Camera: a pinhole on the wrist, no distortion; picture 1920 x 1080 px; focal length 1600.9 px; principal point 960.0 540.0 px. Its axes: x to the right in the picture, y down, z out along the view. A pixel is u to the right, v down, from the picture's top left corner.
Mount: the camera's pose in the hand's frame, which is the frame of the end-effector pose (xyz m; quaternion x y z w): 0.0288 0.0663 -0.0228 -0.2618 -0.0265 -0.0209 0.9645
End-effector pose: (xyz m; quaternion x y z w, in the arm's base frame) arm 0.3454 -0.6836 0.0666 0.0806 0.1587 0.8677 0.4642
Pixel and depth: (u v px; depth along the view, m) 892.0 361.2 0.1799
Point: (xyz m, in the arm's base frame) 0.2696 -0.7172 0.2485
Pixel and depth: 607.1 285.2 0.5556
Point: 0.3398 -0.8273 0.6252
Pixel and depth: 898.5 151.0 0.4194
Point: 0.3134 -0.7128 0.4979
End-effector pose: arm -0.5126 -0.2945 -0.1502 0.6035 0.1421 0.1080 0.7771
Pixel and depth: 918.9 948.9 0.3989
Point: -0.4093 -0.4473 0.2564
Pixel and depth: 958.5 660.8 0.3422
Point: -0.4056 -0.4590 0.1618
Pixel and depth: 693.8 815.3 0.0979
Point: -0.4849 -0.3060 -0.0123
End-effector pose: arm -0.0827 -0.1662 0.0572 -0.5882 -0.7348 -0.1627 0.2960
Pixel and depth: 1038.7 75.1 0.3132
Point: -0.0175 0.0641 -0.1688
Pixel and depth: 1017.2 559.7 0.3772
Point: 0.0911 0.0979 -0.1862
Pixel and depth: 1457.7 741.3 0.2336
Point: 0.0637 0.0574 -0.0367
